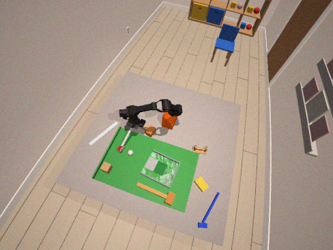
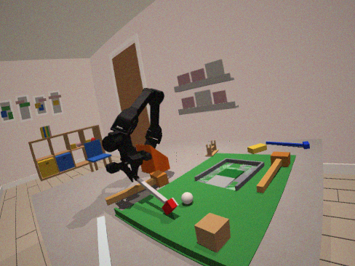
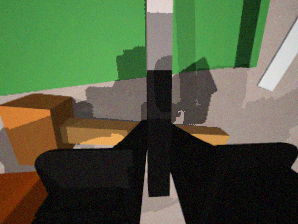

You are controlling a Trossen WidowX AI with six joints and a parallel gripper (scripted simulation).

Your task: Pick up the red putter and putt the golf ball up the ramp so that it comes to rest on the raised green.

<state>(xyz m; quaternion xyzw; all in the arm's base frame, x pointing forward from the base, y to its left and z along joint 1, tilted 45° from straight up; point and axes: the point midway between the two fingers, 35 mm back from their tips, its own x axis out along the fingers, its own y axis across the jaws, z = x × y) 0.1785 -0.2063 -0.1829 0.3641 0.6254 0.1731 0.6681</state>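
Now: gripper tip 11 cm short of the red putter and 2 cm to the left of it. The rest, counted from my gripper tip: white golf ball: 23 cm ahead, 3 cm to the left, 5 cm below; white bar: 11 cm ahead, 25 cm to the right, 7 cm below; green mat: 30 cm ahead, 20 cm to the left, 7 cm below.
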